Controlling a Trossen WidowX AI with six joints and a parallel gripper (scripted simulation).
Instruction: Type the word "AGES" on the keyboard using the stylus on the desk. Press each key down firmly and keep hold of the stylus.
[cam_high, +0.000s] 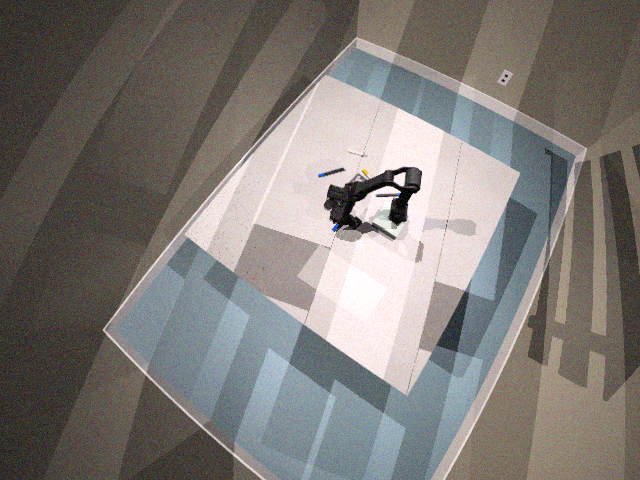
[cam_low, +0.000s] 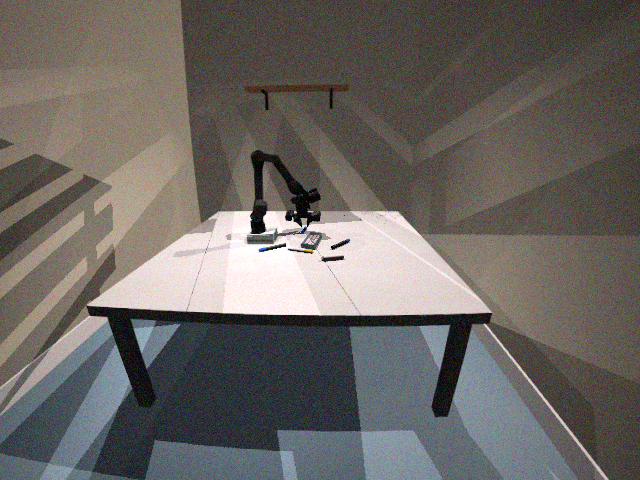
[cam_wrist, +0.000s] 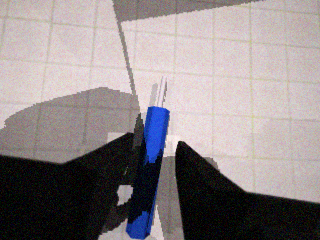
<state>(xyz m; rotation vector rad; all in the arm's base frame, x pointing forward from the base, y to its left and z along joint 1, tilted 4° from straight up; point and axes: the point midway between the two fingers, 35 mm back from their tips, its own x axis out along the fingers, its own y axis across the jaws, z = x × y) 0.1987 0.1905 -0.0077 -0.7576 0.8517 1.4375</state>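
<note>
Right now my gripper tip is 1 cm to the right of the stylus and 1 cm above it.
</note>
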